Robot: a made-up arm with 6 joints.
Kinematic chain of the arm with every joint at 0, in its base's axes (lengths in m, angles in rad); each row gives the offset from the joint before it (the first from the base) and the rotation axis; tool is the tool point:
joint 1: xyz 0 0 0.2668 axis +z
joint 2: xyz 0 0 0 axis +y
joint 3: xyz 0 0 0.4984 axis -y
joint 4: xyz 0 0 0 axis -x
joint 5: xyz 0.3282 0 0 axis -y
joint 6: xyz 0 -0.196 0 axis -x
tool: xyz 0 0 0
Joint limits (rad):
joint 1: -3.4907..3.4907
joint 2: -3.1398..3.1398
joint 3: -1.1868..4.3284
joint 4: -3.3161..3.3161
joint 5: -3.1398..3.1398
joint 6: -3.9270..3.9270
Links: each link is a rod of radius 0.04 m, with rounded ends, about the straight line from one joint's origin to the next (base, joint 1, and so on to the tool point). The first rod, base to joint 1, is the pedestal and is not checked.
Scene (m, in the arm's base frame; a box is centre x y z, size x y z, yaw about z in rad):
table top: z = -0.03
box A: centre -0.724 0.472 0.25 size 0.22 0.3 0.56 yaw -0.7
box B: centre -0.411 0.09 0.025 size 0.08 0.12 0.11 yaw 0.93
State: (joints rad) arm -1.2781 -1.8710 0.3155 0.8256 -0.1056 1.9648
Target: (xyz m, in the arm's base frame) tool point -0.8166 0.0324 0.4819
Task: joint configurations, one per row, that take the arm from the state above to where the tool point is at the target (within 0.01 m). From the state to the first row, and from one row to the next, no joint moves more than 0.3 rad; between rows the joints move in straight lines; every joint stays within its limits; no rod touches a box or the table.
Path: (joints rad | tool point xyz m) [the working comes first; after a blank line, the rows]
Joints at the target: -0.1933 -1.5109 0.6613 0.8786 -0.1056 1.9648
Straight joint move there: touches box A.

1: -1.1210 -1.6123 0.1356 0.7832 0.0759 1.9738 | -0.4259 0.5627 0.5448
2: -0.9639 -1.3536 -0.0444 0.7408 0.2575 1.9828 | -0.4208 0.3525 0.7254
3: -0.7071 -1.4060 0.1908 0.7867 0.1364 1.9768 | -0.5756 0.3098 0.6730
4: -0.4502 -1.4584 0.4261 0.8327 0.0154 1.9708 | -0.7187 0.2008 0.5901
5: -0.1933 -1.5109 0.6613 0.8786 -0.1056 1.9648 | -0.8166 0.0324 0.4819

